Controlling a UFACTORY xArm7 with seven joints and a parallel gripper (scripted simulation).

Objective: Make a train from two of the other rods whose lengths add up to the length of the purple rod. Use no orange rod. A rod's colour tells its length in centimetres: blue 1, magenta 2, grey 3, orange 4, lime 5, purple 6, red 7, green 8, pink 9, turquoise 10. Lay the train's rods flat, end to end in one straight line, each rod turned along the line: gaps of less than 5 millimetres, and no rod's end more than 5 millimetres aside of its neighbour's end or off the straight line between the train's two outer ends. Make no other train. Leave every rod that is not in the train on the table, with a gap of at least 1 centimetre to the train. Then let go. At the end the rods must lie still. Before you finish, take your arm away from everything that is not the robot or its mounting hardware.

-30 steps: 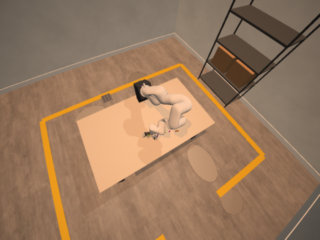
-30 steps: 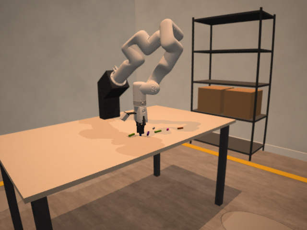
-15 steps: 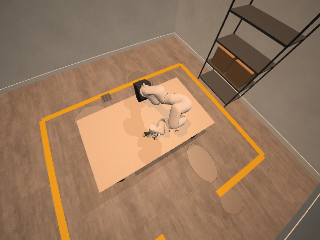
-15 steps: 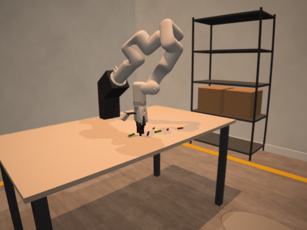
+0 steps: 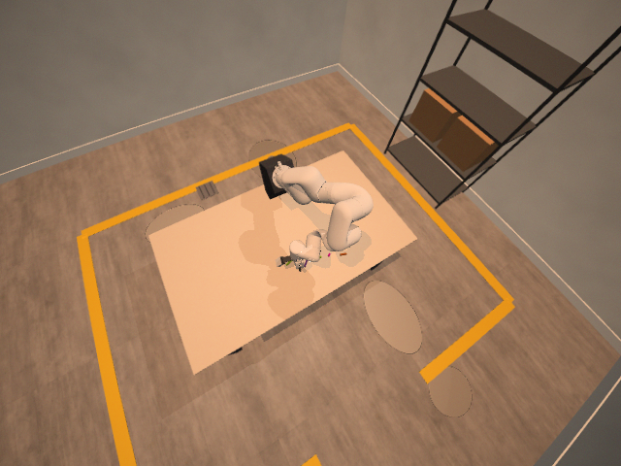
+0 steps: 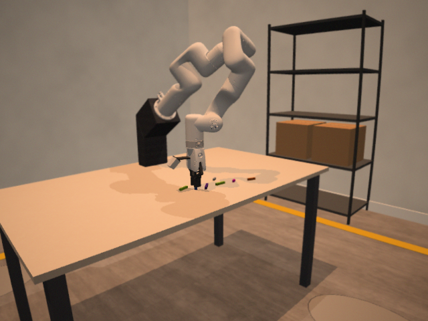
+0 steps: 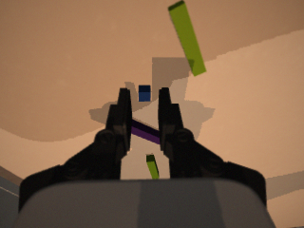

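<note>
My gripper is now 30 mm above the small blue rod. The rest, counted from my hand: purple rod: 50 mm to the left, 30 mm below, 30 mm ahead; then grey rod: 160 mm to the left, 30 mm below, 10 mm ahead; then magenta rod: 180 mm to the left, 100 mm ahead, 30 mm below.
</note>
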